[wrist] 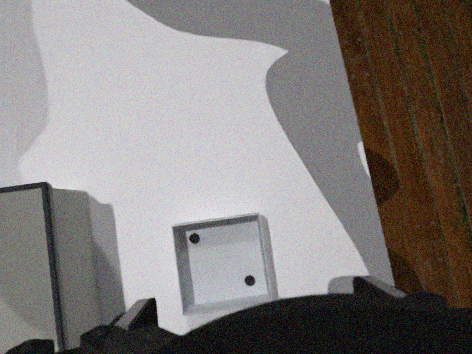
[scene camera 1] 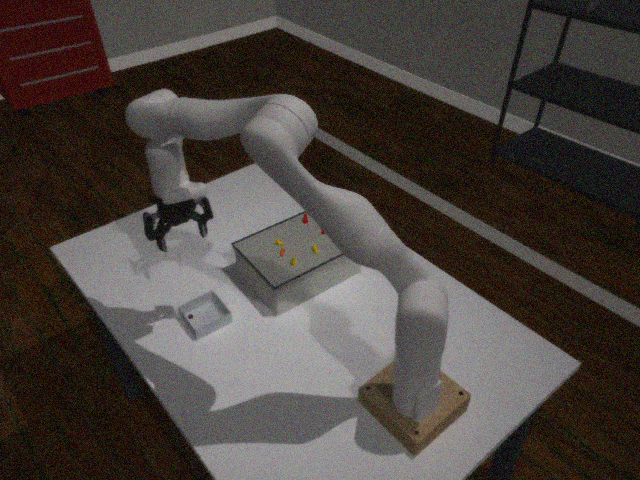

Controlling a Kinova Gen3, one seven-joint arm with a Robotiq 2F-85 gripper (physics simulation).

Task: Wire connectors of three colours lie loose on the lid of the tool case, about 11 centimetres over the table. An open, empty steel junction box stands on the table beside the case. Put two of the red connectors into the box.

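Where they show: gripper, fingertip midpoint: (scene camera 1: 184,242); arm's base, origin of the base link: (scene camera 1: 414,399).
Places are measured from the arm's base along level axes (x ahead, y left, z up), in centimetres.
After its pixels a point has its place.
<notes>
Two red connectors, one (scene camera 1: 305,219) {x 59.8, y -7.3, z 7.1 cm} near the lid's far edge and a partly visible one (scene camera 1: 322,231) {x 53.1, y -9.0, z 6.5 cm} beside the arm, lie on the grey tool case (scene camera 1: 258,248) {x 56.8, y 9.3, z 5.7 cm} (wrist: 25,240) {x 45.8, y 11.0, z 5.7 cm}. An orange connector (scene camera 1: 282,252) {x 51.2, y 4.8, z 6.4 cm} and three yellow ones (scene camera 1: 279,242) {x 55.0, y 3.7, z 6.7 cm} (scene camera 1: 315,249) {x 47.3, y -3.3, z 6.7 cm} (scene camera 1: 293,261) {x 45.8, y 4.4, z 7.1 cm} lie on the lid too. The arm may hide part of the lid. The steel junction box (scene camera 1: 212,328) {x 45.0, y 29.0, z -3.8 cm} (wrist: 182,270) {x 51.1, y 24.0, z -4.5 cm} stands on the table beside the case, open, with dark round spots on its floor and no connector visible inside. My gripper (scene camera 1: 183,240) {x 47.9, y 30.7, z 23.8 cm} (wrist: 257,310) {x 47.9, y 30.7, z 23.8 cm} is open and empty, raised above the table, beyond the box and left of the case in the scene view.
The white table (scene camera 1: 289,361) {x 26.6, y 16.6, z -5.3 cm} (wrist: 150,125) {x 33.1, y 20.6, z -5.3 cm} carries the wooden base block (scene camera 1: 449,408) {x -5.6, y -5.0, z 0.3 cm} of the arm at its near right. The arm's upper links pass over the case's right side. A red cabinet (scene camera 1: 51,67) and a dark shelf rack (scene camera 1: 509,98) stand on the floor beyond the table.
</notes>
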